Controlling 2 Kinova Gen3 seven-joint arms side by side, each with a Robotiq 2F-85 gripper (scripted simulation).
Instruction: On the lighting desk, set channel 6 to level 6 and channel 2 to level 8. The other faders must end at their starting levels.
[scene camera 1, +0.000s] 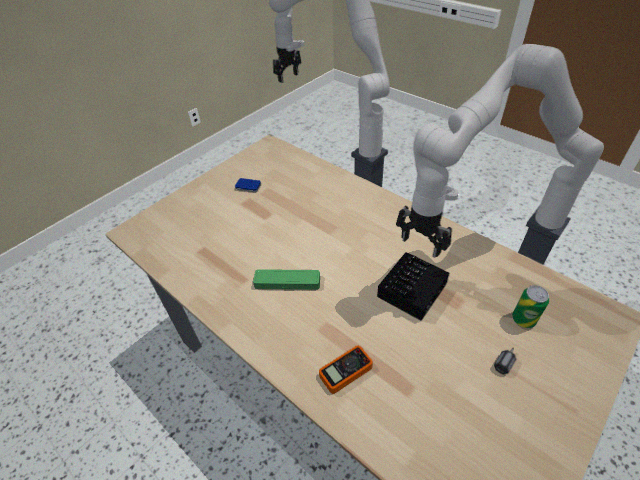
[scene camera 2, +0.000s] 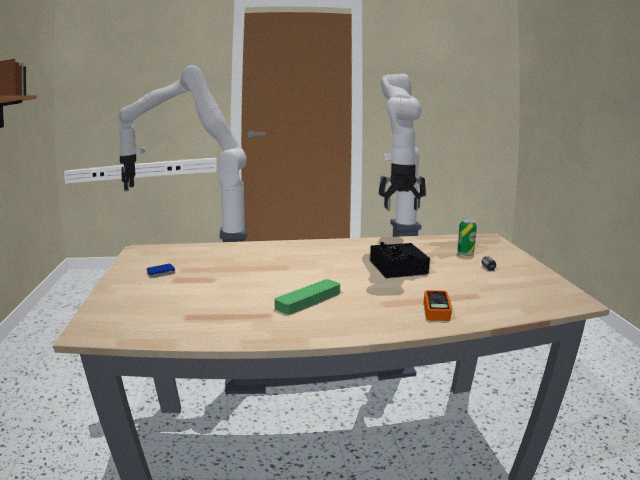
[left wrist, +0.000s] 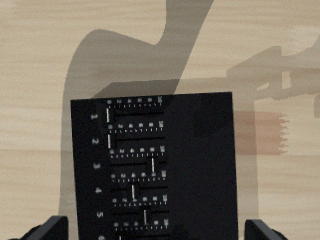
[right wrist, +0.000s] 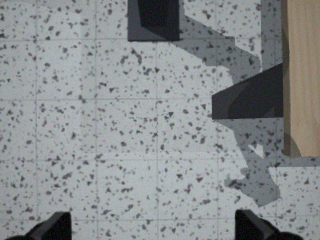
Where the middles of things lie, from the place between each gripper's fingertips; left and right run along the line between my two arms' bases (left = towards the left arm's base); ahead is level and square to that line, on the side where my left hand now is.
Now: the green box (scene camera 1: 263, 278) 19 cm ahead of my left hand (scene camera 1: 420, 247), 32 cm to the right of it and 18 cm below it.
I see the green box 76 cm ahead of my right hand, 62 cm to the left of it and 19 cm below it.
